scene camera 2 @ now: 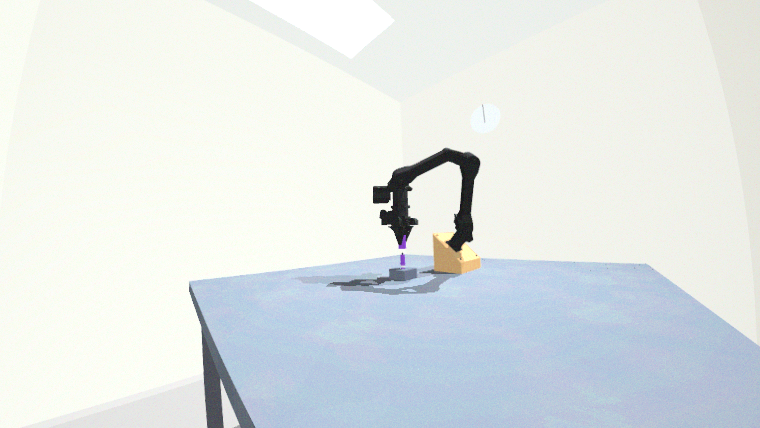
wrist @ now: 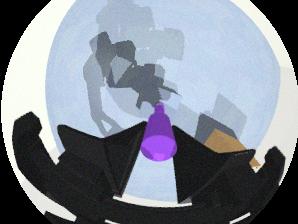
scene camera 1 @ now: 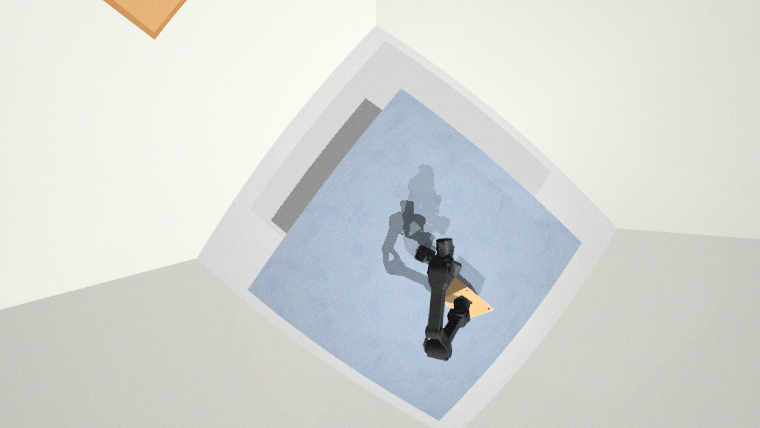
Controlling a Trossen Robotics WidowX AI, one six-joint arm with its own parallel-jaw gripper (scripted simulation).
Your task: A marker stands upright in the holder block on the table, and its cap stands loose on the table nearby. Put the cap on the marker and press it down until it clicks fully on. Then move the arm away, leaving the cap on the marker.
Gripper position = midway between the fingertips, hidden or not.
My gripper (scene camera 2: 401, 244) carries a purple cap (wrist: 158, 144).
My gripper is seen too in the wrist view (wrist: 159, 126).
